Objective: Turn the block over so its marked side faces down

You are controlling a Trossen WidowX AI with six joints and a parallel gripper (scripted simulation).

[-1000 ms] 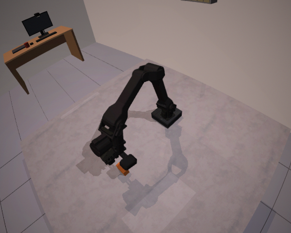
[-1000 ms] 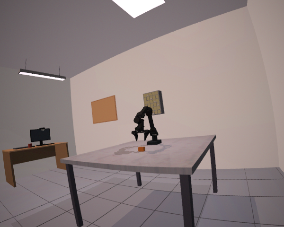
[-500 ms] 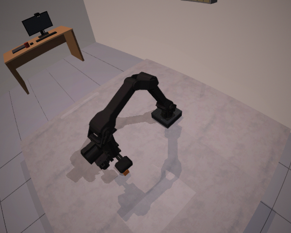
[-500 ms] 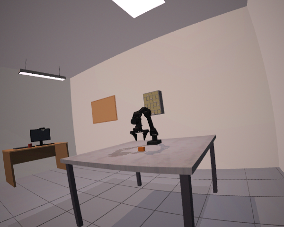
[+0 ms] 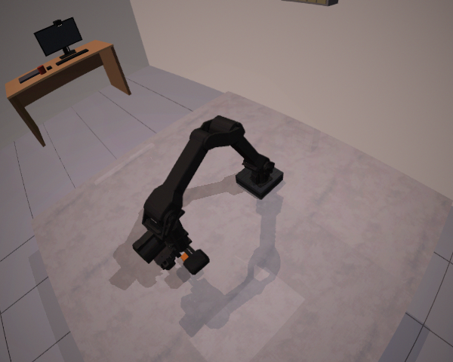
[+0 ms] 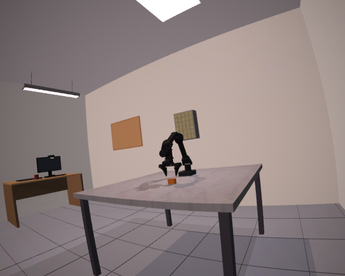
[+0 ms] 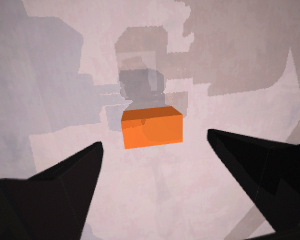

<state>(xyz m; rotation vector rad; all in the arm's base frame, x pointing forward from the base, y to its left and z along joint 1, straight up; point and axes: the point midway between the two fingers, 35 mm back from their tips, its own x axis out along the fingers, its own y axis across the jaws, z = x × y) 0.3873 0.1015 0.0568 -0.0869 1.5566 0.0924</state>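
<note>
Right now my gripper tip is 1 cm past the orange block and 4 cm above it.
</note>
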